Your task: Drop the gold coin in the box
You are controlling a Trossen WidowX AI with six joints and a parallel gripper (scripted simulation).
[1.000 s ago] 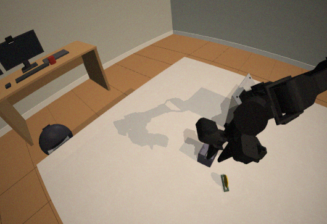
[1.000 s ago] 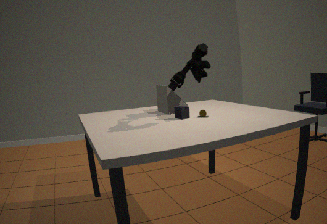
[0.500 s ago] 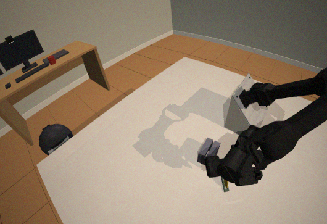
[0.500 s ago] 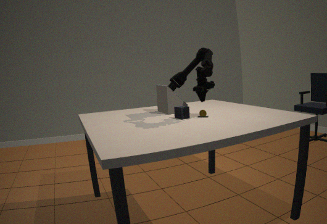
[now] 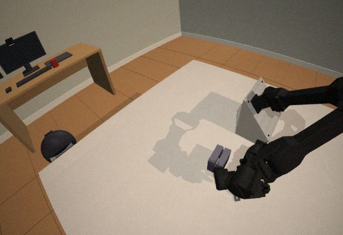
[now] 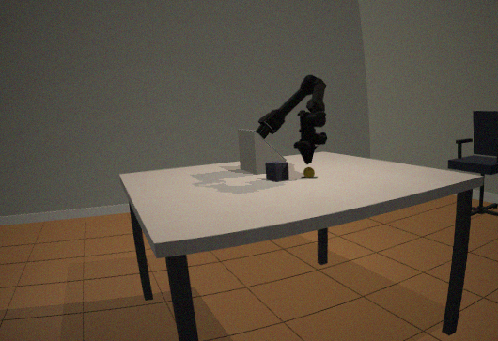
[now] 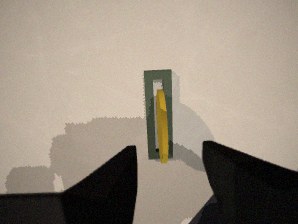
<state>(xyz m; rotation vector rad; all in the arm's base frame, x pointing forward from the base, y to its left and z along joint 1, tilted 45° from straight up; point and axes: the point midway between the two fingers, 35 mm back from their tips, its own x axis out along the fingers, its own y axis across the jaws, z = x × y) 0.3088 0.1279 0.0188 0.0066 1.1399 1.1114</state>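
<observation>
Right now the thin gold coin is 40 mm below my gripper tip.
</observation>
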